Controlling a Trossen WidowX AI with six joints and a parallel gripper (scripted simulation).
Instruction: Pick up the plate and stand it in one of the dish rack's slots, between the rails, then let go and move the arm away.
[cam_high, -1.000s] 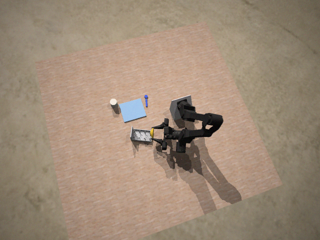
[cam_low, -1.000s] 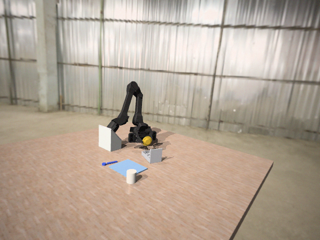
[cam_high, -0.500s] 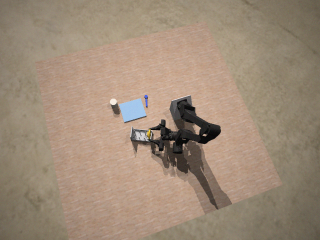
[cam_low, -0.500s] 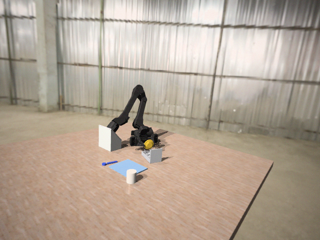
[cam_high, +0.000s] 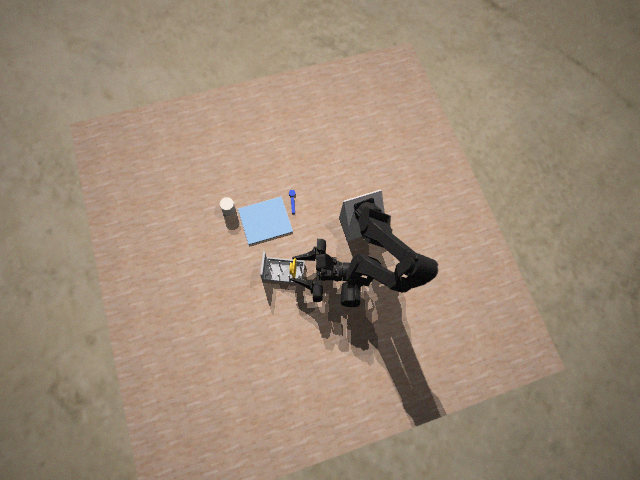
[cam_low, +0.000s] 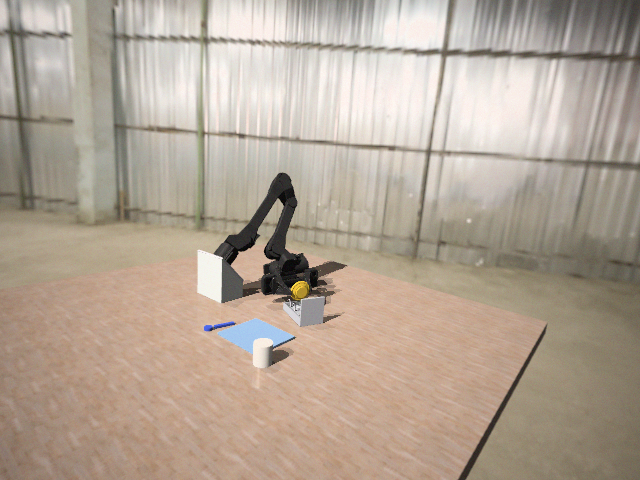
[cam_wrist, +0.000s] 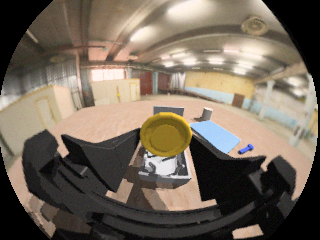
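My gripper tip is 1 cm past the yellow plate. Also, from my gripper tip: grey dish rack (4 cm below, 2 cm to the right, 2 cm ahead); then blue spoon (24 cm to the right, 9 cm behind, 6 cm below); then light blue mat (20 cm to the right, 6 cm below, 2 cm ahead).
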